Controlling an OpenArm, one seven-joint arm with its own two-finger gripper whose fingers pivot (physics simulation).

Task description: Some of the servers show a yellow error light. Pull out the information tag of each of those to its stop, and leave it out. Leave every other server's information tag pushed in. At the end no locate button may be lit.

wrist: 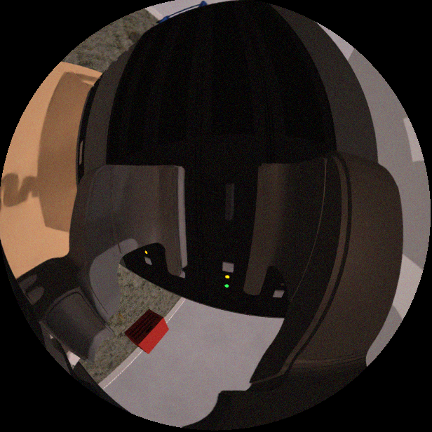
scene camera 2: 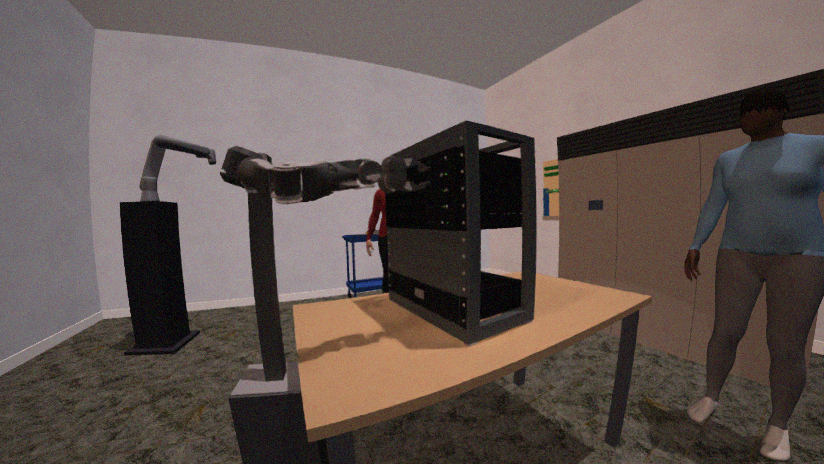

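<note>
The rack [scene camera 2: 471,253] [wrist: 350,115] holds black servers and stands on the table. My gripper [scene camera 2: 425,174] [wrist: 218,226] is at the rack's upper front, fingers partly apart with nothing held. In the wrist view a dark information tag [wrist: 229,201] lies between the fingers, seemingly flush and touched by neither. In line with it are an unlit grey locate button [wrist: 228,267], a yellow light [wrist: 227,276] and a green light [wrist: 226,286]. Further left another yellow light [wrist: 146,252] shows beside a grey button [wrist: 148,260]. Another grey button [wrist: 278,293] is at the right finger. The fingers hide parts of the server fronts.
The wooden table [scene camera 2: 357,386] [wrist: 25,115] bears the rack. Behind are a blue cart [scene camera 2: 352,237] and a person in red [scene camera 2: 378,213]. A person in light blue [scene camera 2: 758,190] stands right. Another arm [scene camera 2: 152,164] stands on a black pedestal [scene camera 2: 154,270]. A red box [wrist: 157,337] shows below.
</note>
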